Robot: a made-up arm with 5 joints.
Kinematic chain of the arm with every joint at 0, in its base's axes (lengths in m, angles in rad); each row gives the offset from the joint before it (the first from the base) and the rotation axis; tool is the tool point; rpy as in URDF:
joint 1: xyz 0 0 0.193 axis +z
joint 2: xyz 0 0 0 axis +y
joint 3: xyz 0.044 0 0.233 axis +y
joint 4: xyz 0.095 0 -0.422 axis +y
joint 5: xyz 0.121 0 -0.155 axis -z
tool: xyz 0 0 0 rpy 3.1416 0 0
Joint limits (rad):
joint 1: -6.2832..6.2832
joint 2: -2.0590..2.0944
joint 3: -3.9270..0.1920
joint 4: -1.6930..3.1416
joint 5: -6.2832..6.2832
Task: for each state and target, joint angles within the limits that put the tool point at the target. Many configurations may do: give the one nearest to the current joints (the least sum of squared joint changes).
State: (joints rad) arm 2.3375 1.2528 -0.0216 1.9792 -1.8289
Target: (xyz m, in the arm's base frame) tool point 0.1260 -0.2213 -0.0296
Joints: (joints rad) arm 2.0884 1.3030 -0.2981 1.5636 -1.8289
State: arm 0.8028 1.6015 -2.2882 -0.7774 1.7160
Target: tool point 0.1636 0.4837 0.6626
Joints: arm 1.2446 0.9891 -2.8283 -1.1147 1.7160
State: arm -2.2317 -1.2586 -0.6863 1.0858 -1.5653
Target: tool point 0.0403 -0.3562 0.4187
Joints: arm -1.4581 -1.3049 -0.5034 1.2621 -1.5653
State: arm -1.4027 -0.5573 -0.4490 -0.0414 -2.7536
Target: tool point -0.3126 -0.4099 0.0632
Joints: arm -2.2223 -0.1202 -0.4797 0.0654 -2.7536
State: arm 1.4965 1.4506 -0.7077 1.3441 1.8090
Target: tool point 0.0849 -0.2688 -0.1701
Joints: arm 1.8767 1.6840 -0.6573 1.2407 1.8090
